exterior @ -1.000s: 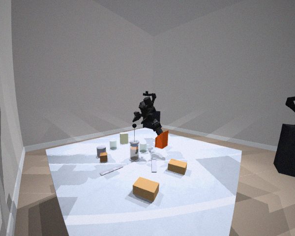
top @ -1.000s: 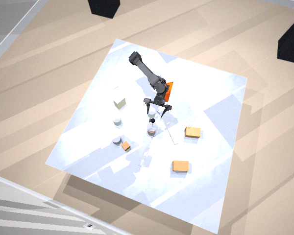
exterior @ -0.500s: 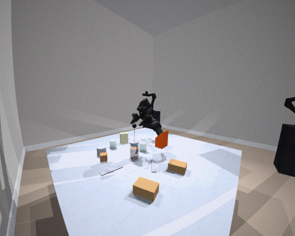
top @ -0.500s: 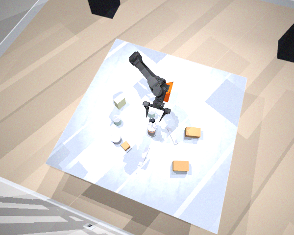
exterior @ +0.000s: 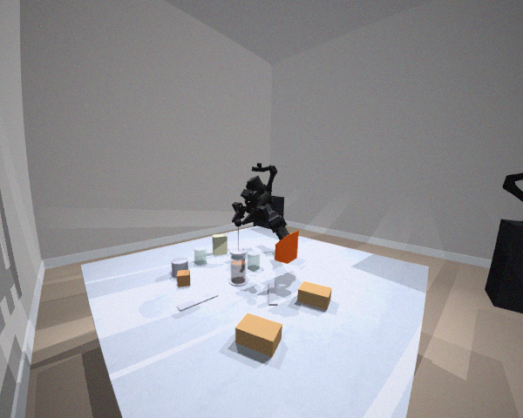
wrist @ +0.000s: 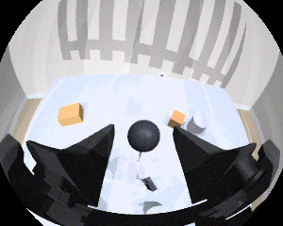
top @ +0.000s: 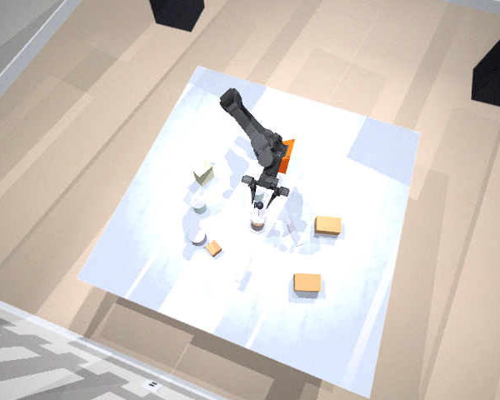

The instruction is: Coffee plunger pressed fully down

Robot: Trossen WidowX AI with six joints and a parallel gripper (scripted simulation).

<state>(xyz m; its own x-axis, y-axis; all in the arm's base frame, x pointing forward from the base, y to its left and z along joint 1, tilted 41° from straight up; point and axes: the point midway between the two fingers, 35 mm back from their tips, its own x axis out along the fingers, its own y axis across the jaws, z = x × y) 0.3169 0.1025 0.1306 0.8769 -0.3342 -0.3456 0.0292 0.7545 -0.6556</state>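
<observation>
My gripper tip is now 13 cm above the coffee press, 2 cm past it and 1 cm to the left of it. From my gripper tip the other things lie so: grey cylinder (24 cm to the right, 23 cm below, 14 cm ahead); pale yellow block (32 cm to the right, 21 cm below, 16 cm behind).
</observation>
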